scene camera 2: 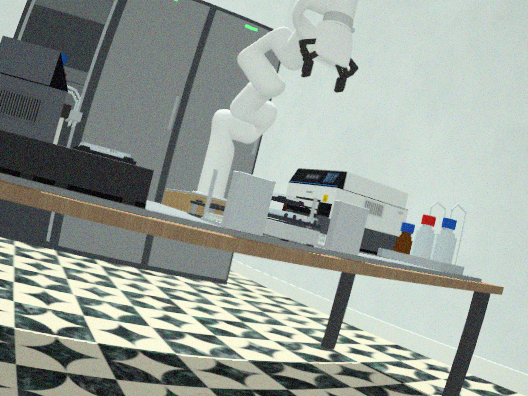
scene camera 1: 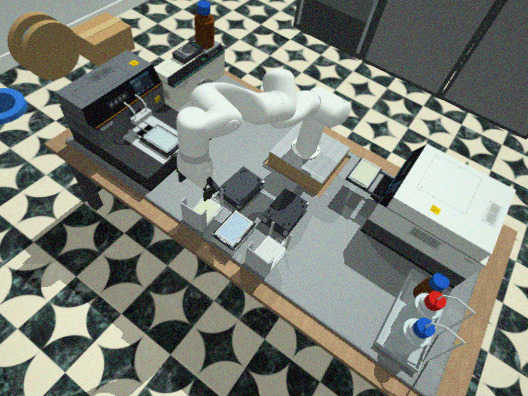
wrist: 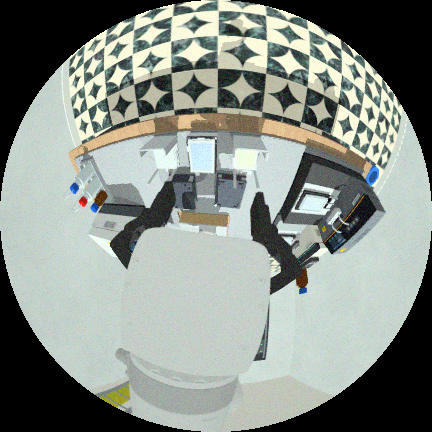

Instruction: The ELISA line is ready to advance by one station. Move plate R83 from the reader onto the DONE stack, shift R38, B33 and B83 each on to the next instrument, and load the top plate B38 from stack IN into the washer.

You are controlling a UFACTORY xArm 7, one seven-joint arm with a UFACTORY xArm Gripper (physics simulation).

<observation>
My gripper is open, holding nothing. Further things: a white rack.
My gripper shows as well in scene camera 1.
</observation>
